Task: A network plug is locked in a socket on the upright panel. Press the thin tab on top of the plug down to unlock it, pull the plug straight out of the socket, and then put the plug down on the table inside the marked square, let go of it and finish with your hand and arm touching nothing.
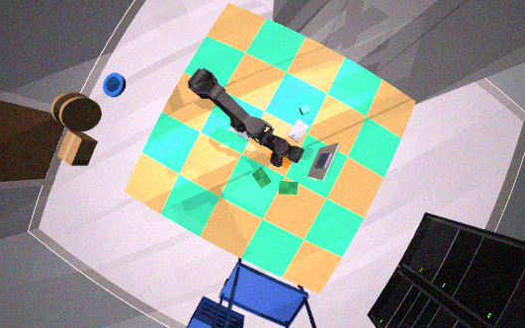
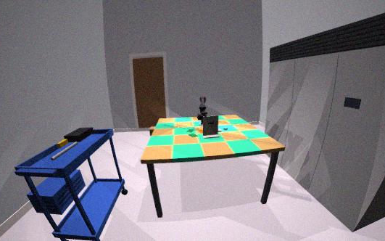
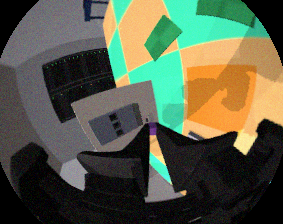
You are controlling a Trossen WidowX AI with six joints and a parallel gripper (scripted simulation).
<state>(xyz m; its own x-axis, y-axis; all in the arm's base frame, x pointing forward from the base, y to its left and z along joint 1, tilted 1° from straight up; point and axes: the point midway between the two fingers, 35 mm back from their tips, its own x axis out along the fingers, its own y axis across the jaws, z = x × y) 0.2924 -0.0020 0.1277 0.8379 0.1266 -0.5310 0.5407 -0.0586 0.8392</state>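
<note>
The grey upright panel lies 110 mm ahead of my gripper tip, 40 mm to the left of it and 20 mm below it. From my gripper tip the other things lie so: network plug 10 mm ahead.
</note>
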